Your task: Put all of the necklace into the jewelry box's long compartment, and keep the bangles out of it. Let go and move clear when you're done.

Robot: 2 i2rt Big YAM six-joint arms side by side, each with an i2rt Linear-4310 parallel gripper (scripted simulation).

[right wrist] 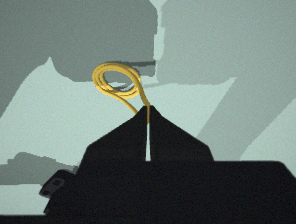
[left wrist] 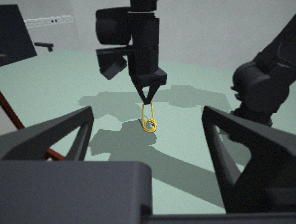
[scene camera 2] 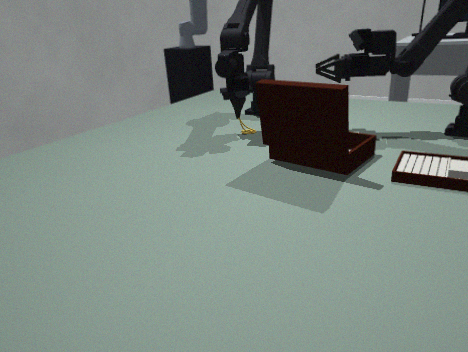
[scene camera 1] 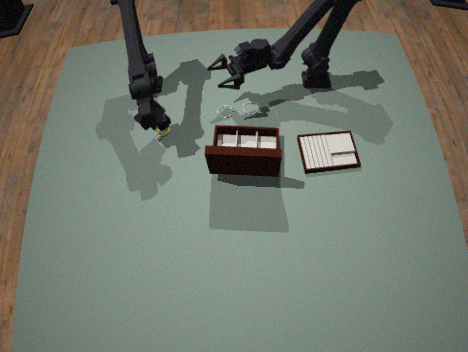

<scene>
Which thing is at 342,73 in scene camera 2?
The left gripper.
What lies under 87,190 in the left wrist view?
The left gripper.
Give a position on a shallow tray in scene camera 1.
338,148
</scene>
